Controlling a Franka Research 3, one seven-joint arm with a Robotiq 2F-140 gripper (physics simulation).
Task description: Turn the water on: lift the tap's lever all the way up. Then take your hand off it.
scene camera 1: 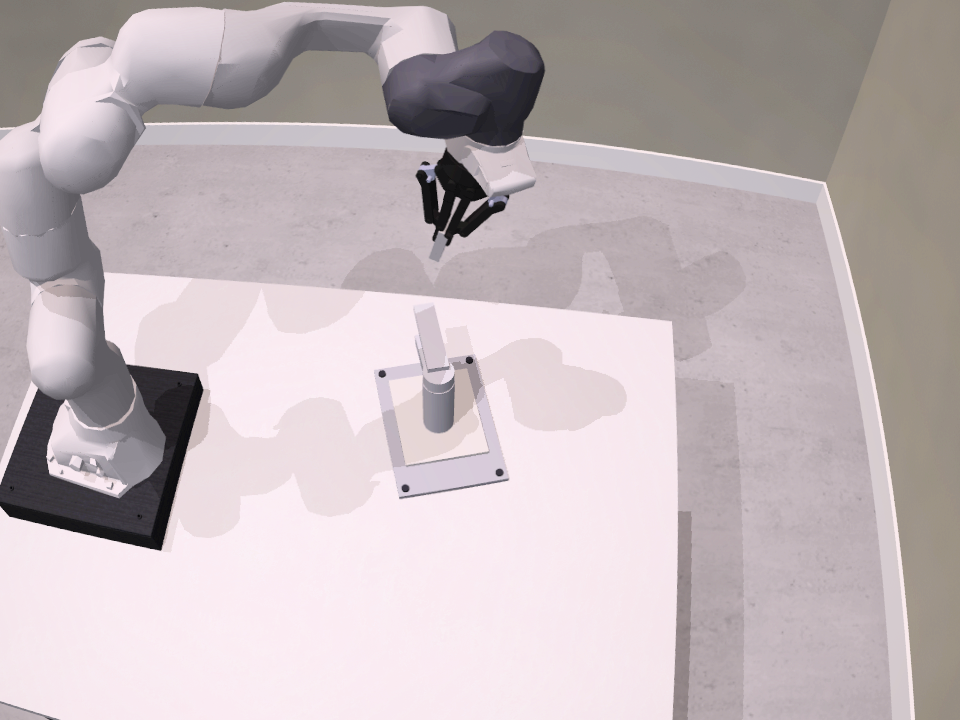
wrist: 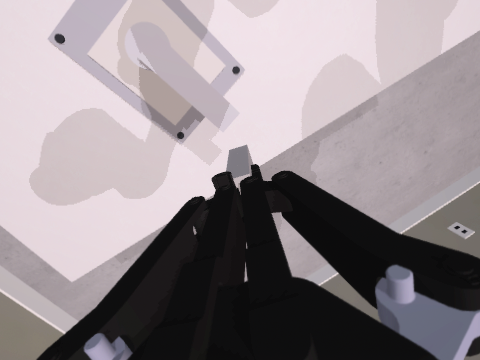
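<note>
The tap stands upright as a grey cylinder on a framed base plate. Its flat, pale lever runs from the tap's top toward the table's far edge and appears tilted upward; its exact angle is hard to judge. A short piece shows partly beneath the lever in the scene view. My gripper is shut, with nothing between its fingers. It hangs above and beyond the lever's free end, with a visible gap, and does not touch it.
The white table carries the tap's plate and, at left, the arm's black base. The table's far edge runs behind the tap. Shadows of the arm fall across table and floor. A wall socket shows at the wrist view's right.
</note>
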